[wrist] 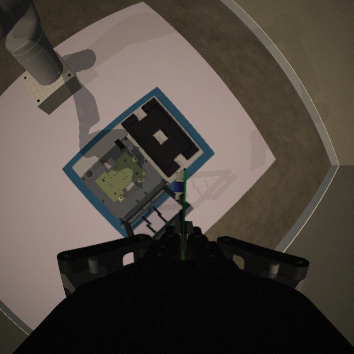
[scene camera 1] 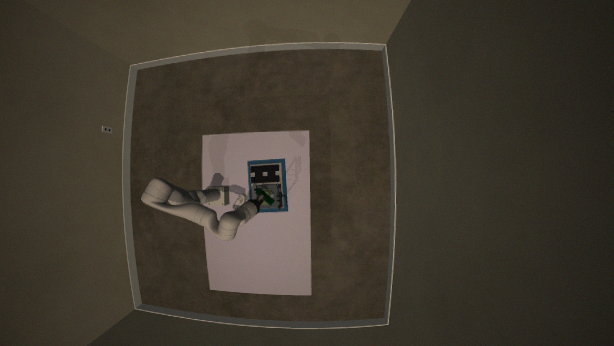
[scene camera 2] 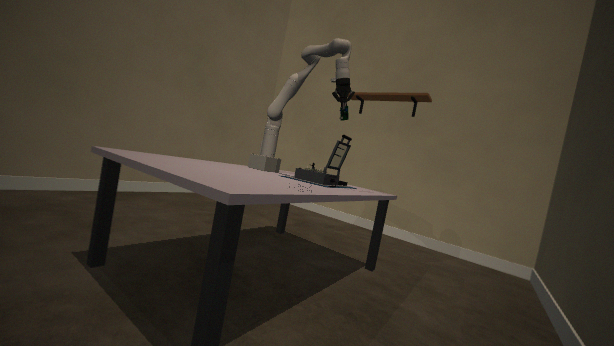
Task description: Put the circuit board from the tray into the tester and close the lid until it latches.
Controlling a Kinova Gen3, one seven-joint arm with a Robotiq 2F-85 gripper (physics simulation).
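Where they show: gripper, fingertip midpoint: (wrist: 182,230) (scene camera 1: 263,197) (scene camera 2: 344,109); arm's base, origin of the base link: (wrist: 49,72) (scene camera 1: 215,194) (scene camera 2: 267,156).
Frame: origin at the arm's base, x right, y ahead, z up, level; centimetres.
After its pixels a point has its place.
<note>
My gripper (scene camera 1: 260,200) @[x 2.7, y 47.7, z 33.3 cm] (scene camera 2: 343,103) @[x 2.7, y 47.7, z 33.3 cm] (wrist: 182,230) @[x 2.7, y 47.7, z 33.3 cm] is shut on the green circuit board (scene camera 1: 267,196) @[x 2.4, y 48.8, z 29.8 cm] (scene camera 2: 344,114) @[x 2.1, y 48.1, z 30.9 cm] (wrist: 184,200) @[x 0.8, y 45.3, z 35.0 cm]. The board hangs upright below the fingers and shows edge-on in the wrist view, with a blue and white part on one face. It is high above the tester (scene camera 2: 311,175) @[x 14.6, y 41.8, z -5.0 cm] (wrist: 153,175) @[x -1.2, y 45.8, z -2.9 cm], a grey box with a yellow-green bed, and touches nothing below. The tester's lid (scene camera 1: 281,196) @[x 4.4, y 54.7, z 18.5 cm] (scene camera 2: 338,156) @[x 7.9, y 51.9, z 7.4 cm] (wrist: 145,207) @[x 6.4, y 49.6, z 1.7 cm] stands open, tilted steeply up. The black tray (scene camera 1: 273,174) @[x -10.3, y 45.8, z -7.0 cm] (wrist: 144,132) @[x -8.7, y 35.0, z -7.0 cm] beside the tester holds no board.
A blue-edged mat (scene camera 1: 285,172) @[x -10.8, y 55.0, z -8.7 cm] (wrist: 185,121) @[x -21.5, y 41.2, z -8.7 cm] lies under the tray and tester on the pale table (scene camera 1: 260,260) @[x 58.0, y 25.7, z -8.9 cm] (scene camera 2: 165,167) @[x 84.6, y 26.2, z -8.9 cm]. The arm's base block (scene camera 2: 264,162) @[x 9.3, y 5.9, z -3.7 cm] (wrist: 55,92) @[x 2.6, y 7.2, z -1.1 cm] stands near the tester. A brown shelf (scene camera 2: 395,97) is on the wall behind.
</note>
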